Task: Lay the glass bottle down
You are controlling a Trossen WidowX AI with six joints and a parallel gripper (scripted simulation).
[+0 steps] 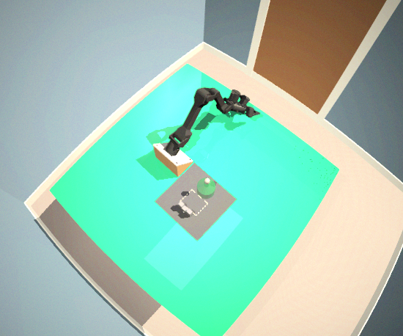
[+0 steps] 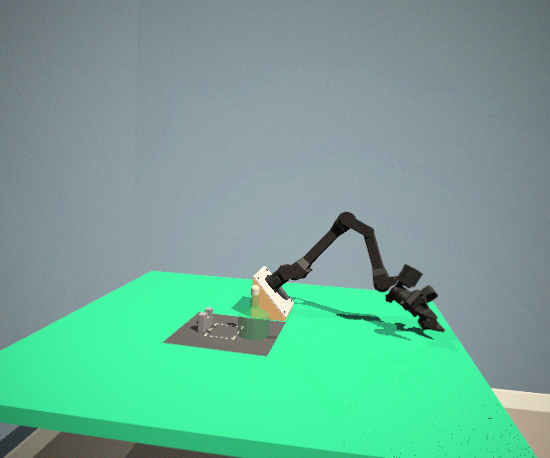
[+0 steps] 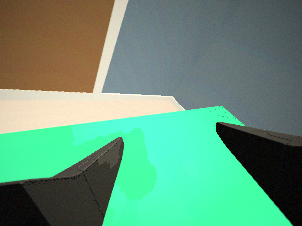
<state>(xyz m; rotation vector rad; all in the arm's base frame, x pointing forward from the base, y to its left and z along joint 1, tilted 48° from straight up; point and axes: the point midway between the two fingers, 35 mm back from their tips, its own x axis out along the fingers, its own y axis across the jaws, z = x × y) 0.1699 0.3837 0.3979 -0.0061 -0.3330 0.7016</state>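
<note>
The green glass bottle lies 80 mm ahead of my gripper tip, 590 mm to the right of it and 30 mm above it. Round my gripper tip: dark grey mat 70 mm ahead, 670 mm to the right, 70 mm below.
</note>
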